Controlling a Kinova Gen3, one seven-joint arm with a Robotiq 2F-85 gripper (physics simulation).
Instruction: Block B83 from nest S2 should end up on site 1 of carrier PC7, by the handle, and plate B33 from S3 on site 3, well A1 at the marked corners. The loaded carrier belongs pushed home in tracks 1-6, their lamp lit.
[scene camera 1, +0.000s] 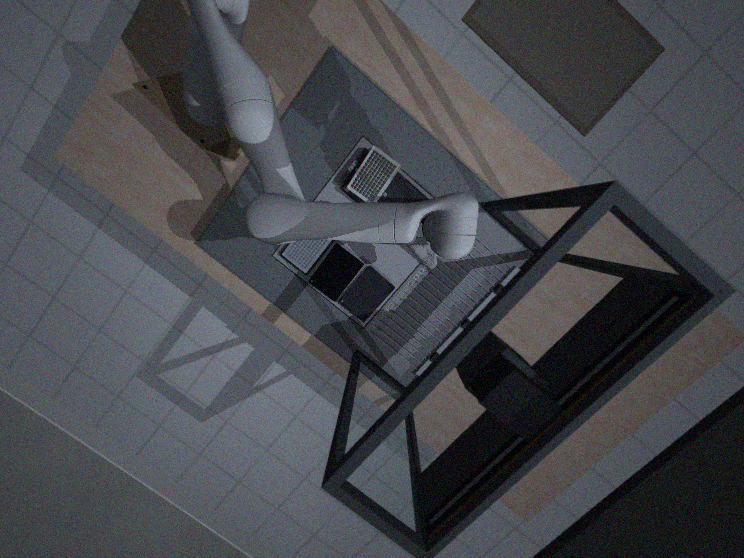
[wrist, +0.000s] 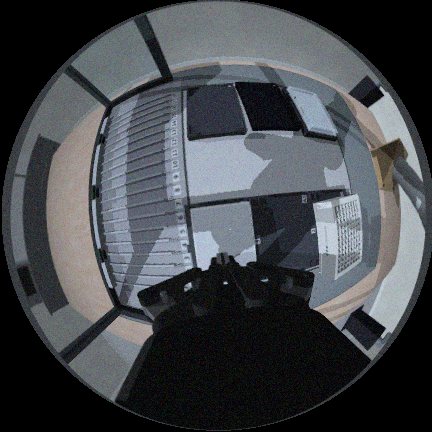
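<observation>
My gripper (scene camera 1: 430, 259) (wrist: 221, 259) is shut and empty. Its fingertips are together over the near edge of a smooth, light, flat-topped piece (wrist: 223, 227) beside the numbered tracks (scene camera 1: 447, 300) (wrist: 145, 200). Dark nest-like surfaces (scene camera 1: 407, 188) (wrist: 285, 235) with small labels lie beside that piece. Past them stands a white, many-holed block (scene camera 1: 373, 172) (wrist: 348, 235). The other row holds a dark grey piece (scene camera 1: 367, 293) (wrist: 216, 112), a black piece (scene camera 1: 336, 272) (wrist: 268, 106) and a pale plate (scene camera 1: 305, 253) (wrist: 312, 112). I cannot tell which parts are carrier PC7. Markings B83, B33 and A1 are unreadable, and no lit lamp is distinguishable.
A dark frame (scene camera 1: 474, 321) rises at the tracks' outer end. A pale strip (scene camera 1: 441, 344) (wrist: 93, 170) with dark segments runs along that end. A yellow-brown bracket (scene camera 1: 227, 146) (wrist: 384, 162) stands near the arm's base. The arm hides part of the deck in the scene view.
</observation>
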